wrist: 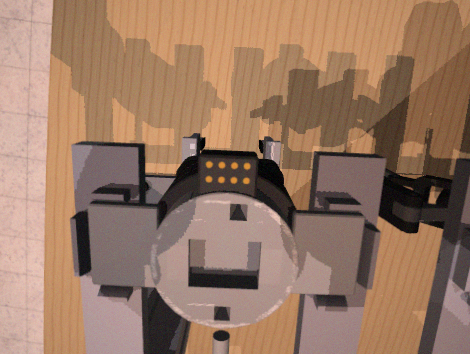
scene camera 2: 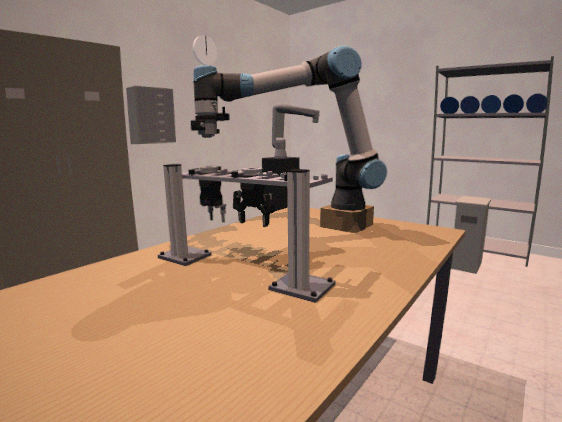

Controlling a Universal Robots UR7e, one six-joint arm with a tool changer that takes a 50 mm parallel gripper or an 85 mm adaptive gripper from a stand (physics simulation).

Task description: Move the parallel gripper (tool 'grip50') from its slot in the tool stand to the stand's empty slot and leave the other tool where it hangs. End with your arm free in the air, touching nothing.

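Note:
The bare tool changer on my wrist hangs in the air above the far left end of the tool stand, with a gap below it. The parallel gripper hangs in that end slot, its round coupling plate face up between two prongs and its fingers apart, with no object seen between them. It is separate from my wrist. The adaptive gripper hangs in the middle slot; part of it shows at the right of the wrist view. The empty slot is at the stand's near right end.
The stand's two posts rise from base plates bolted to the wooden table. A small grey arm on a black block stands behind the stand. My arm's base sits on a wooden block. A shelf rack stands at the right wall.

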